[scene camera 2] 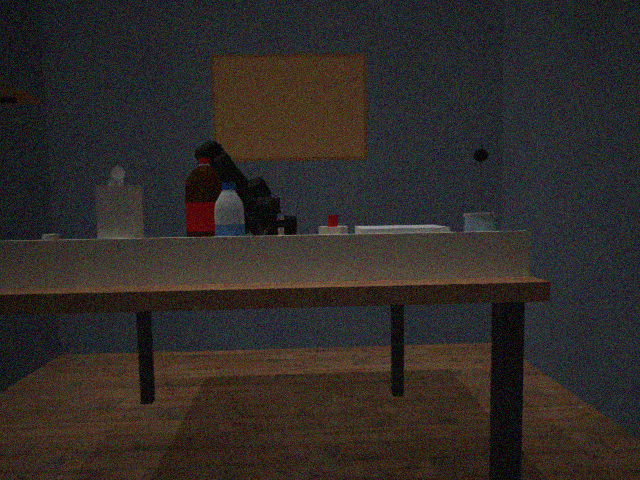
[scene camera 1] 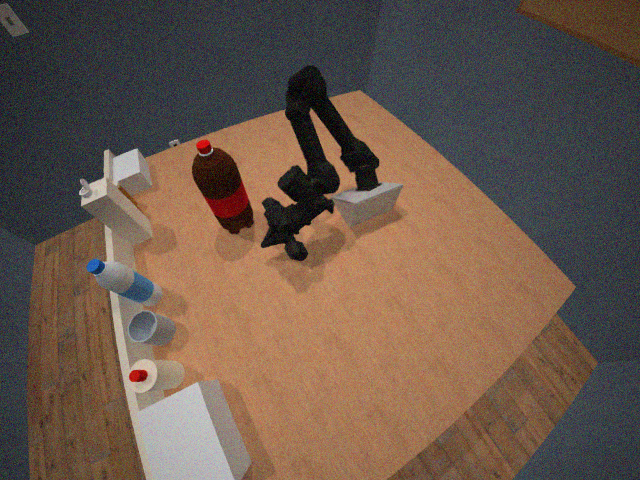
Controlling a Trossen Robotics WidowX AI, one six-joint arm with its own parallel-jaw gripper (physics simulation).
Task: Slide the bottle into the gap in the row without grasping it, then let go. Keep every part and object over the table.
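Frame: origin at the arm's base, x right, y back, z down, level; millimetres.
Seen in the pictures: gripper, fingertip midpoint: (scene camera 1: 261, 246); arm's base at its link origin: (scene camera 1: 368, 187).
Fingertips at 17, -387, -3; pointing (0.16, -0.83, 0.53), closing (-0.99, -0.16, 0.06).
Note:
Offsets run from my fingertips to a thing's middle, as dx, dy, dz.
A tall dark bottle with a red label and cap @(+162, -7, -90) (scene camera 1: 227, 193) (scene camera 2: 200, 206) stands upright on the table, out from the row. The row runs along a low pale ledge (scene camera 1: 117, 315) (scene camera 2: 310, 258). Its gap lies between the tissue box @(+326, -301, -68) (scene camera 1: 121, 214) (scene camera 2: 119, 211) and the blue-capped bottle @(+90, -334, -48) (scene camera 1: 126, 281) (scene camera 2: 229, 211). My gripper (scene camera 1: 265, 241) is shut and empty, low beside the dark bottle on the side away from the row, with a small space apparently between them. In the second scene view its fingertips are hidden.
Beyond the blue-capped bottle the row has a grey cup @(-23, -345, +17) (scene camera 1: 160, 329), a red-capped white bottle @(-137, -364, -11) (scene camera 1: 168, 374) (scene camera 2: 332, 222) and a large white box @(-298, -350, +5) (scene camera 1: 186, 434) (scene camera 2: 402, 228). A small white box @(+598, -250, +20) (scene camera 1: 135, 170) stands behind the tissue box. A grey block (scene camera 1: 369, 206) is at my arm's base.

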